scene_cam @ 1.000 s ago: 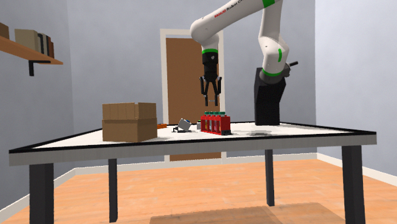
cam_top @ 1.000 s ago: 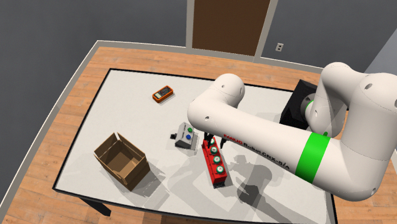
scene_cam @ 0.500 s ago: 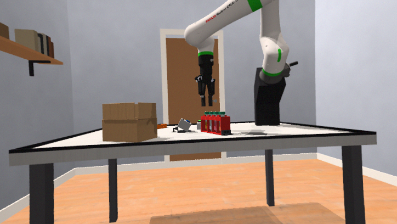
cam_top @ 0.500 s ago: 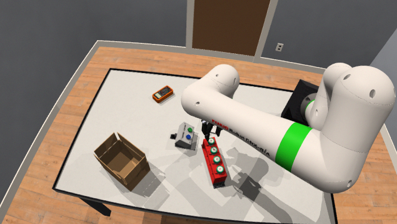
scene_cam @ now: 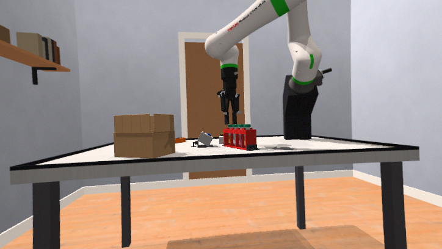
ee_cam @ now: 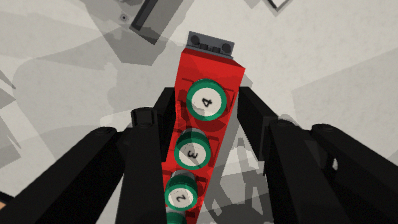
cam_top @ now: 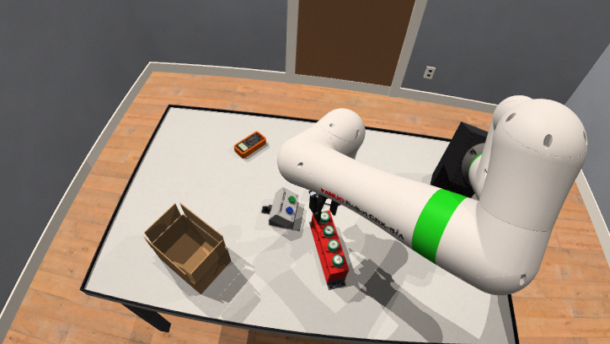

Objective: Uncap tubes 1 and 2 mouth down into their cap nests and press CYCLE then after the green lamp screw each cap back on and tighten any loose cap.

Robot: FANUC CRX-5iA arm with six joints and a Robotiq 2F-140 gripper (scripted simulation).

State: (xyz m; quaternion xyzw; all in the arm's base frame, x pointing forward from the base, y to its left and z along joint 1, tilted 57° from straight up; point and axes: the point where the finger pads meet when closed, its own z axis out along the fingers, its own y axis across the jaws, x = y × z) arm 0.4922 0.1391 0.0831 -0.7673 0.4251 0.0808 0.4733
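My gripper is now 40 mm above the cap 4. The rest, counted from my hand: blue key: 120 mm ahead, 90 mm below, 20 mm to the right; then cap 2: 90 mm to the left, 50 mm behind, 40 mm below; then cap 3: 50 mm to the left, 40 mm below, 20 mm behind.
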